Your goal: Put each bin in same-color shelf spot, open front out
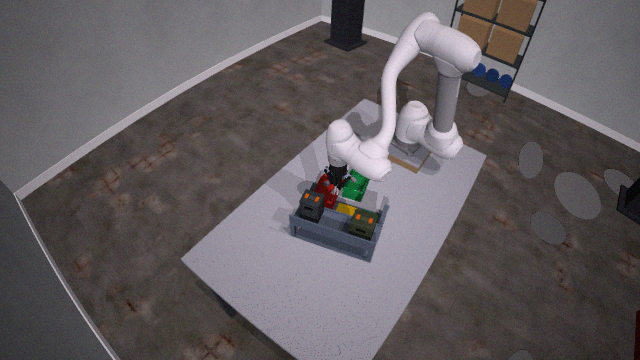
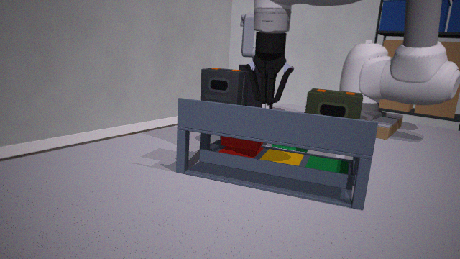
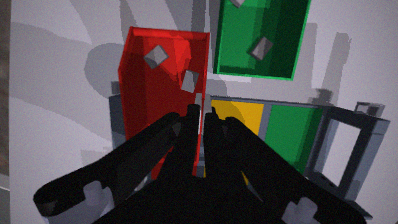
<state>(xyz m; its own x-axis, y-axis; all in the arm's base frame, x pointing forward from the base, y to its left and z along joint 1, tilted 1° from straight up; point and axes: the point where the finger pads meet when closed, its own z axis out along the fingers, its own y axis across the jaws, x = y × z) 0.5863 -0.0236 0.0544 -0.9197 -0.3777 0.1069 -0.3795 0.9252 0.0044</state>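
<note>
My gripper is now 50 mm to the left of the red bin, 40 mm above it and 10 mm short of it. Also, from my hand: olive box (240 mm to the left, 110 mm ahead, 50 mm above); then green bin (140 mm behind, 60 mm below, 10 mm to the left); then dark grey box (190 mm ahead, 60 mm above, 20 mm to the left).
</note>
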